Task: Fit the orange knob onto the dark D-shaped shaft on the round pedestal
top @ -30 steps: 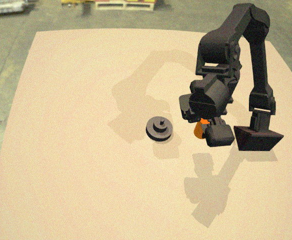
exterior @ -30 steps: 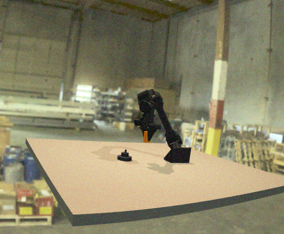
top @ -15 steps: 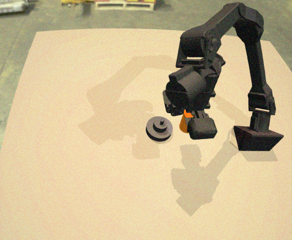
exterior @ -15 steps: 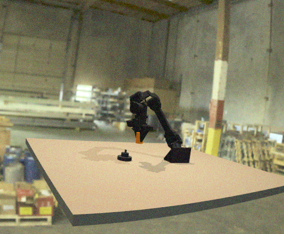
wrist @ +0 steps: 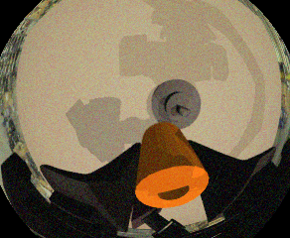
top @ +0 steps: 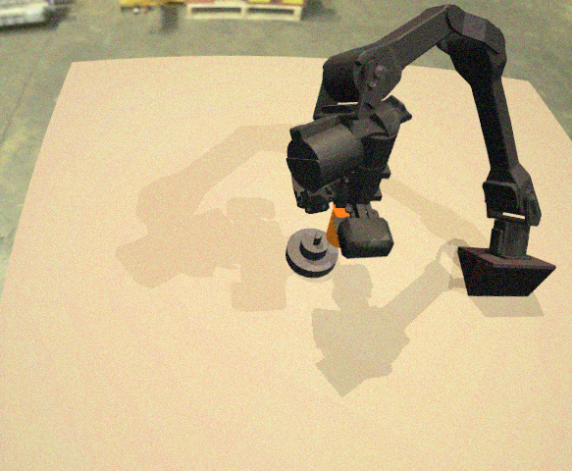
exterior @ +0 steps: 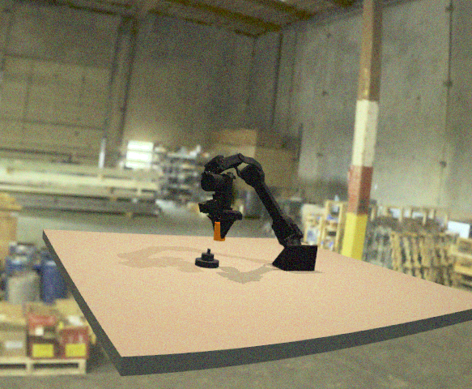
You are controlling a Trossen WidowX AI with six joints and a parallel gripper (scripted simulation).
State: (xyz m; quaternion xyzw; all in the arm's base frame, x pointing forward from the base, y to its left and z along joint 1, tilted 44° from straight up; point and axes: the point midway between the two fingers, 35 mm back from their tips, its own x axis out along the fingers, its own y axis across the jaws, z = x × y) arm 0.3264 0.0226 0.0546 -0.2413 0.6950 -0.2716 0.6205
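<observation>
My gripper tip is now 2 cm short of the pedestal, 3 cm to the left of it and 8 cm above it. From my gripper tip the other things lie so: orange knob (2 cm above).
</observation>
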